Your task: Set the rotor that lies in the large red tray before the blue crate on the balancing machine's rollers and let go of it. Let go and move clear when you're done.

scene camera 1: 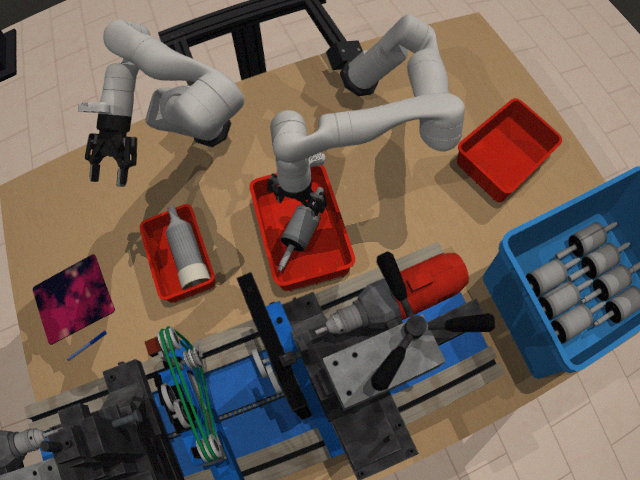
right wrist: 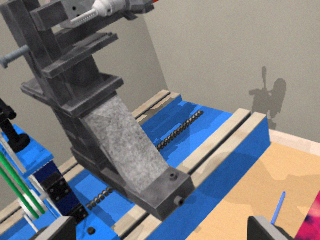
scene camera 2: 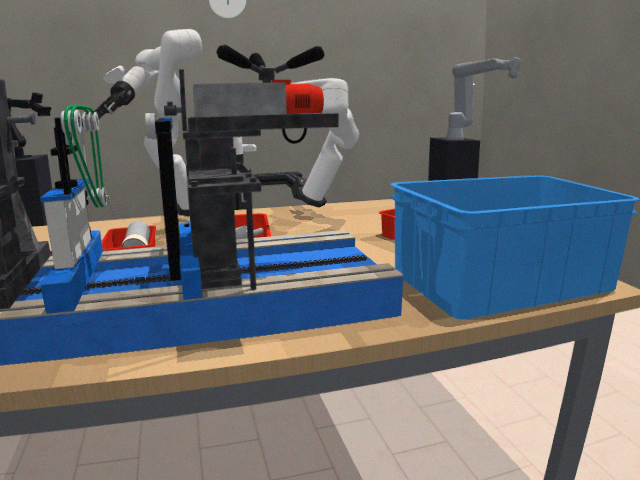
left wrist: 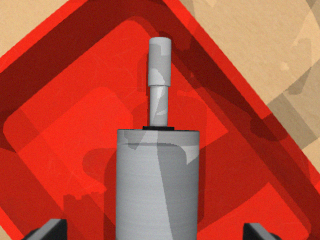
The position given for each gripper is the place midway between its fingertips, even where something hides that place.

Note:
In view: the left gripper [scene camera 1: 298, 206], the right gripper [scene camera 1: 107, 184] and a blue crate [scene camera 2: 487, 264].
The blue crate also shows in scene camera 1 [scene camera 1: 534, 243]. The right gripper is seen too in scene camera 2 [scene camera 2: 100, 116]. The right wrist view does not show the blue crate: it is out of frame. The left wrist view misses the blue crate: it is out of frame.

